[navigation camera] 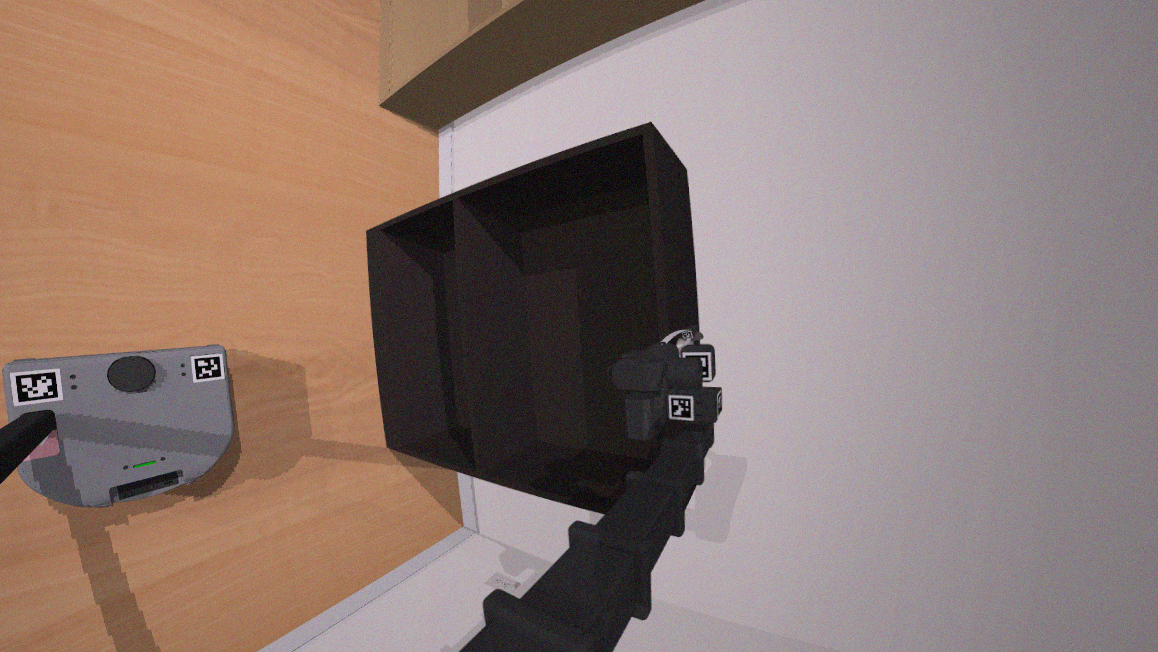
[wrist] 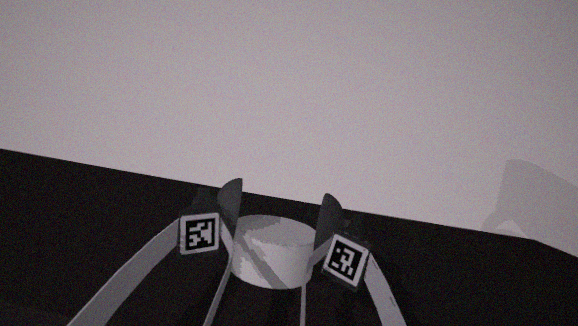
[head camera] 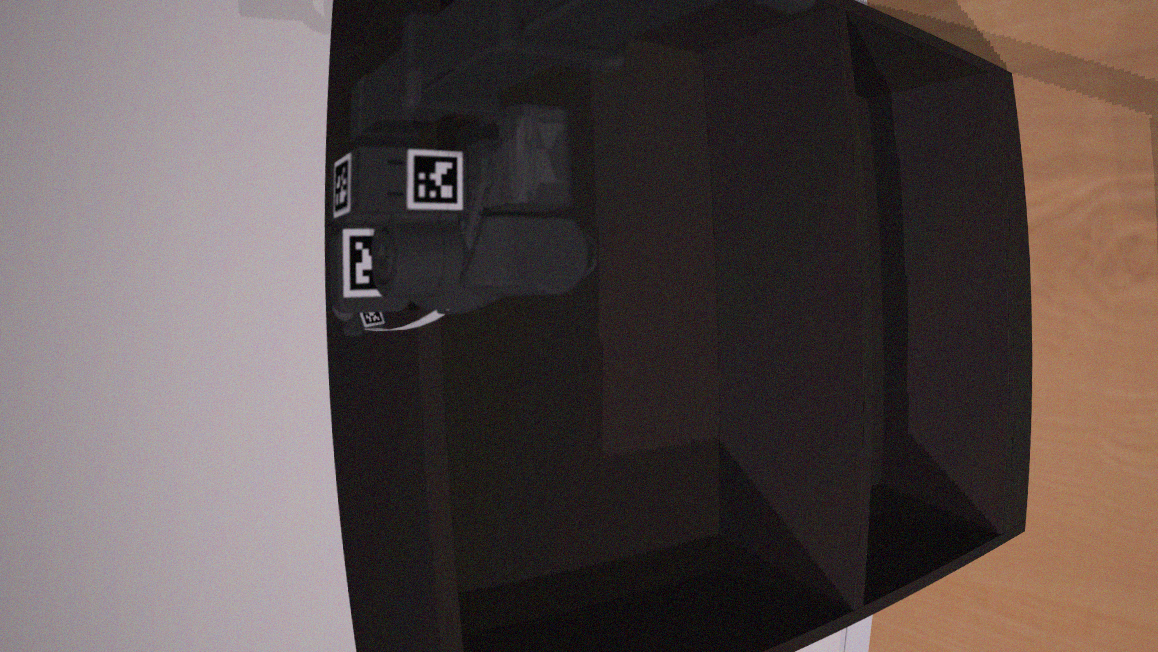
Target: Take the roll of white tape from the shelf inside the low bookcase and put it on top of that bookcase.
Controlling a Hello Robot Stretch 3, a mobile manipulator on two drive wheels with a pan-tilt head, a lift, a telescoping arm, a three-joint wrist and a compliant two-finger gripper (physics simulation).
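Pixels of known places: robot's base at its link origin: (navigation camera: 132, 371).
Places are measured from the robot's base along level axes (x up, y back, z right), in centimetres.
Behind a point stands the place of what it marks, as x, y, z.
The low dark bookcase (head camera: 388, 485) @[106.1, -16.5, 72.1] (navigation camera: 674, 234) @[106.1, -21.9, 71.6] (wrist: 110, 215) shows in all three views, with its top board running along the pale wall. My gripper (head camera: 354, 323) (navigation camera: 688, 333) @[109.2, 2.0, 72.1] (wrist: 280, 207) @[109.2, 2.0, 72.1] is shut on the roll of white tape (wrist: 274, 257), which sits upright between the two fingertips in the wrist view. The gripper is over the bookcase's top board, near its middle. The wrist body hides most of the fingers in the head view, and the tape cannot be made out there. Whether the tape touches the board or hangs above it cannot be told.
The pale wall (head camera: 162, 323) @[124.6, -1.7, 96.3] (navigation camera: 931, 323) @[157.9, -0.1, 96.3] (wrist: 300, 90) stands directly behind the bookcase. My arm (navigation camera: 632, 518) @[115.0, 8.4, 22.2] reaches in from the bottom of the navigation view. My base (navigation camera: 129, 429) @[16.0, 11.0, -1.5] stands on the wooden floor (navigation camera: 243, 242) @[0.1, -33.4, 24.7]. A tan piece of furniture (navigation camera: 502, 64) @[51.3, -93.1, 82.6] stands beyond the bookcase.
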